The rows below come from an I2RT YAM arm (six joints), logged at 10 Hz.
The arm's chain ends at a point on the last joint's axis. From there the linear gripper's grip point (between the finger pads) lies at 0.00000 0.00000 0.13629 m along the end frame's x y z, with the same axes.
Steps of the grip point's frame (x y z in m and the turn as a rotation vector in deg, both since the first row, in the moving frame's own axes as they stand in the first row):
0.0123, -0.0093, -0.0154, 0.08, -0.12, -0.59
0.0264, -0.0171, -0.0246, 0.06, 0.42, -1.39
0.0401, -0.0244, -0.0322, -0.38, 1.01, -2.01
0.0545, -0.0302, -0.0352, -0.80, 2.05, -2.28
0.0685, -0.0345, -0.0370, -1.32, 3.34, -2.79
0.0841, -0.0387, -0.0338, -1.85, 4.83, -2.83
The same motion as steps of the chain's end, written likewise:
0.0126, -0.0091, -0.0154, 0.08, -0.12, -0.59
0.0254, -0.0169, -0.0246, 0.06, 0.42, -1.39
0.0377, -0.0253, -0.0322, -0.38, 1.01, -2.01
0.0496, -0.0320, -0.0351, -0.80, 2.05, -2.28
0.0605, -0.0374, -0.0367, -1.32, 3.34, -2.79
0.0725, -0.0428, -0.0332, -1.85, 4.83, -2.83

